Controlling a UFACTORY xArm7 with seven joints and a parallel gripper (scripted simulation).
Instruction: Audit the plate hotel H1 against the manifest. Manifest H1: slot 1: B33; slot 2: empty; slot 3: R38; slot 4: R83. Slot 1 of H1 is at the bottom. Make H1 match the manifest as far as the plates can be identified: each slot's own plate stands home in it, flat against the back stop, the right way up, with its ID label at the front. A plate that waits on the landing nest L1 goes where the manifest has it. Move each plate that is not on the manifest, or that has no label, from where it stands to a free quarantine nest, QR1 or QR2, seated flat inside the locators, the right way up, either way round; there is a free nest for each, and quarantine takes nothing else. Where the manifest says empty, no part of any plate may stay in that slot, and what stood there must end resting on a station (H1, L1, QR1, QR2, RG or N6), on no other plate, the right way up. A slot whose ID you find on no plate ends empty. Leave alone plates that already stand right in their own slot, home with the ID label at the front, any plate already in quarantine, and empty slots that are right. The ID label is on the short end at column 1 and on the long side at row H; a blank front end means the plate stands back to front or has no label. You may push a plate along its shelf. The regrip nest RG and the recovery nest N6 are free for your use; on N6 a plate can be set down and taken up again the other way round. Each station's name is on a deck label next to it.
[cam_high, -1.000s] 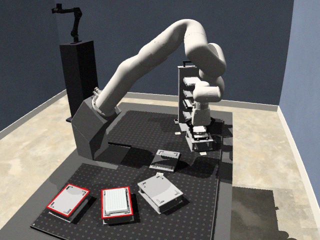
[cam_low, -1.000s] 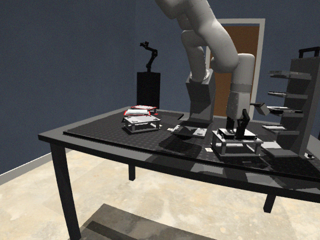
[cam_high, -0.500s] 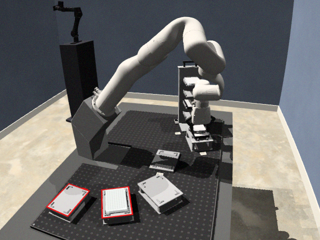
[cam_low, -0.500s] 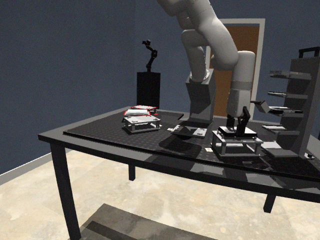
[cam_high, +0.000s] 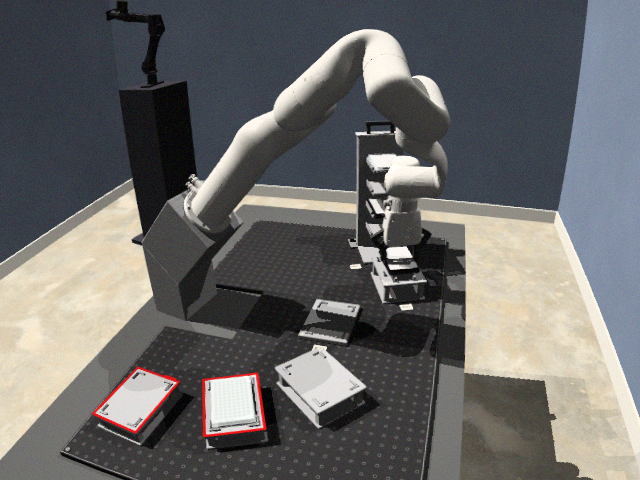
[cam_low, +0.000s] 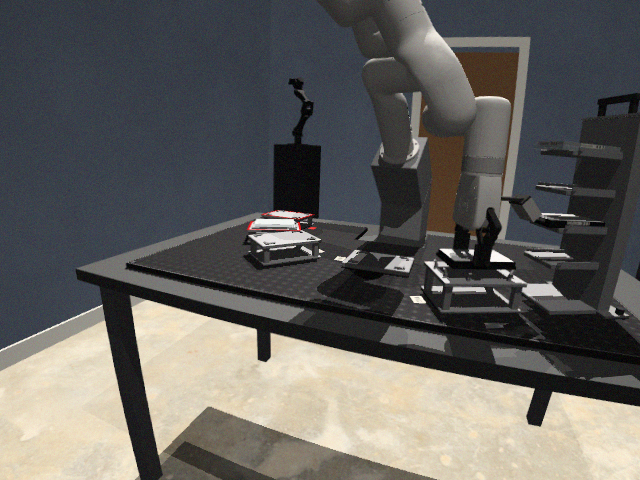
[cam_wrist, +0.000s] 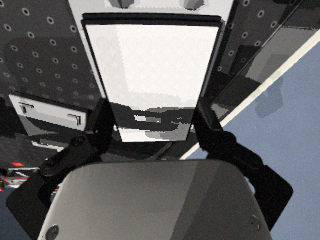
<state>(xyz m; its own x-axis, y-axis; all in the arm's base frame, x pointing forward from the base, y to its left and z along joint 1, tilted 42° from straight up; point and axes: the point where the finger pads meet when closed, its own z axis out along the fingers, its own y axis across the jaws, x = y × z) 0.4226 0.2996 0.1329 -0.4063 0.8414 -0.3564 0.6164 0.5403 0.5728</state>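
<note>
Now: hand 4 cm above the pinned regrip nest RG, 1 cm to the right of it and 1 cm past it. Round my hand: plate hotel H1: 23 cm to the left, 15 cm behind, 9 cm above; then H1 deck label: 16 cm behind, 10 cm below, 6 cm to the left.
</note>
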